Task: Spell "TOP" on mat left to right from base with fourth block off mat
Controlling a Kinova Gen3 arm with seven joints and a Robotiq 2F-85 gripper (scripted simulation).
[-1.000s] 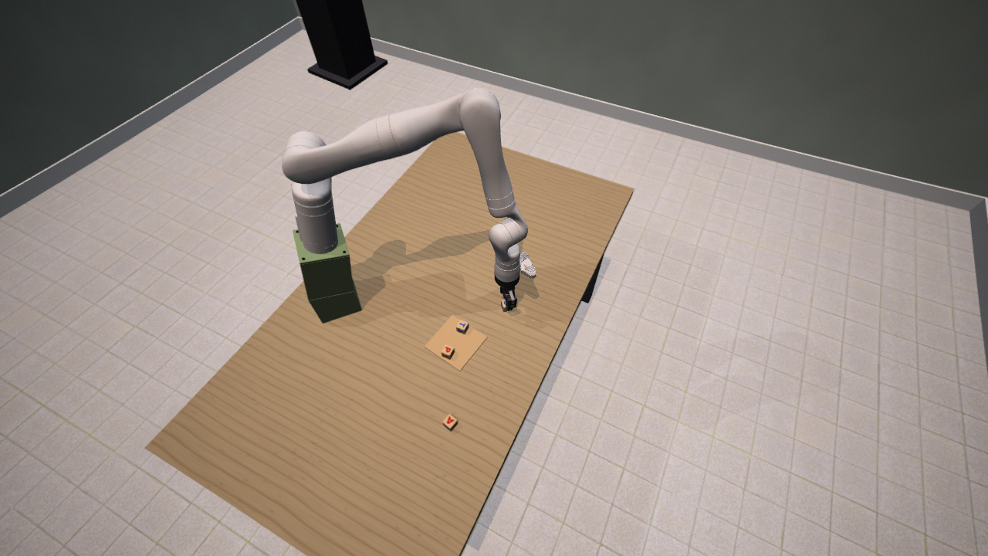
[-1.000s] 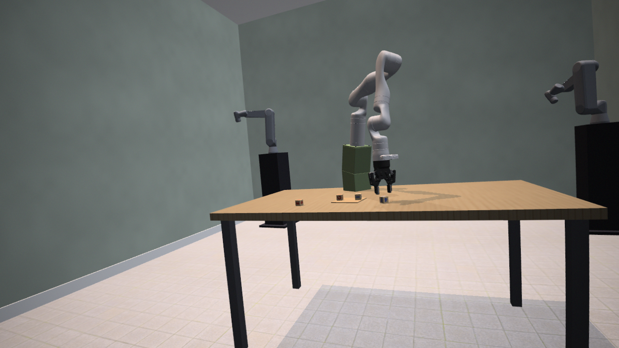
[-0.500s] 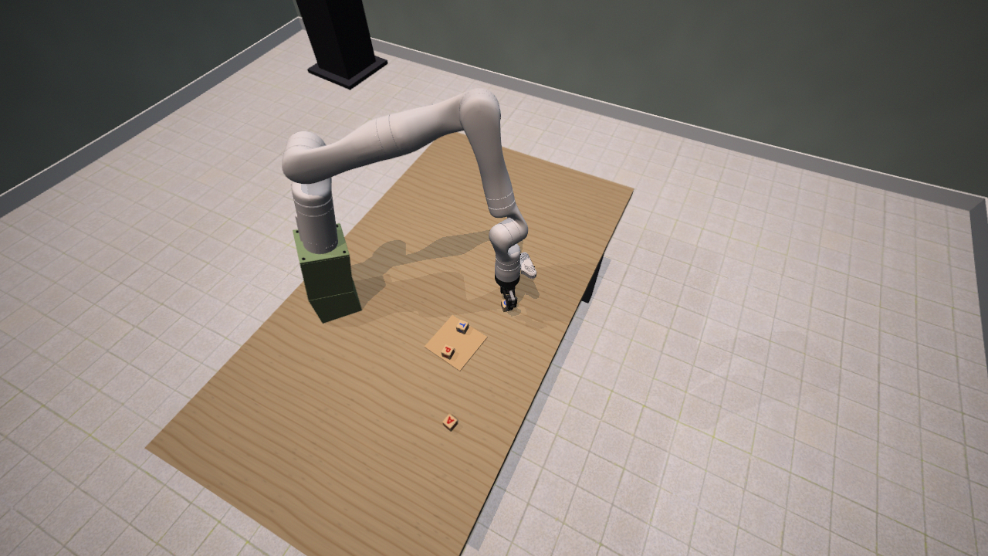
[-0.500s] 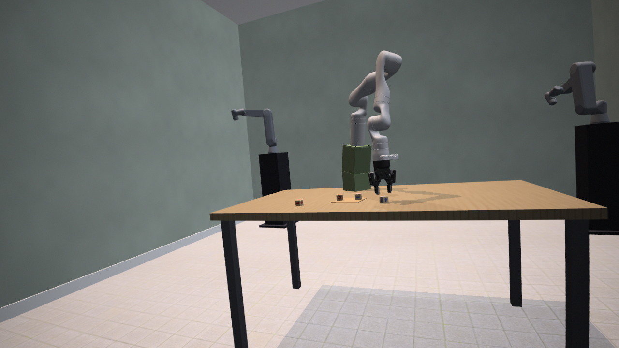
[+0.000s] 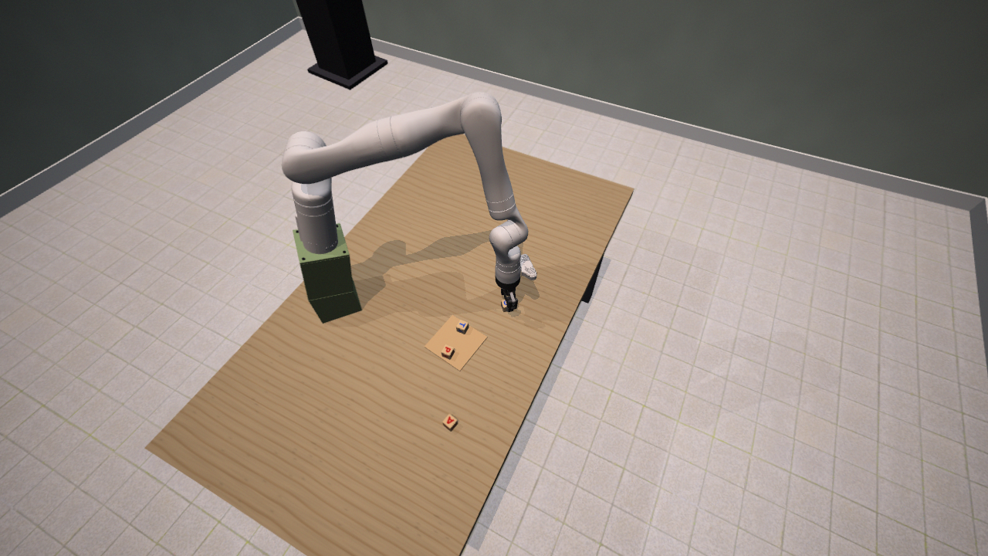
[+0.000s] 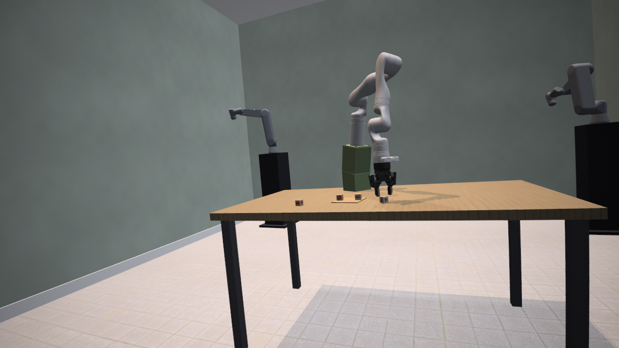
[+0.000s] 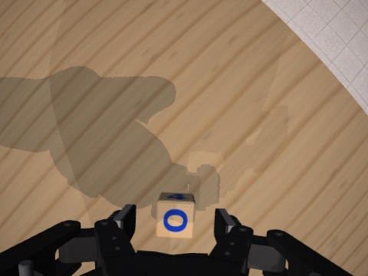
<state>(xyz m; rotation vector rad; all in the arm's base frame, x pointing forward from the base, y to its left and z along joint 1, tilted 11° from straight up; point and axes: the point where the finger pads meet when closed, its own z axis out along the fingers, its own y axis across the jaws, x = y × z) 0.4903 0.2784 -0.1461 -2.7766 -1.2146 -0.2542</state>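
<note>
Right now my hand is 7 cm past the tan mat, 19 cm to the left of it and 4 cm above it.
</note>
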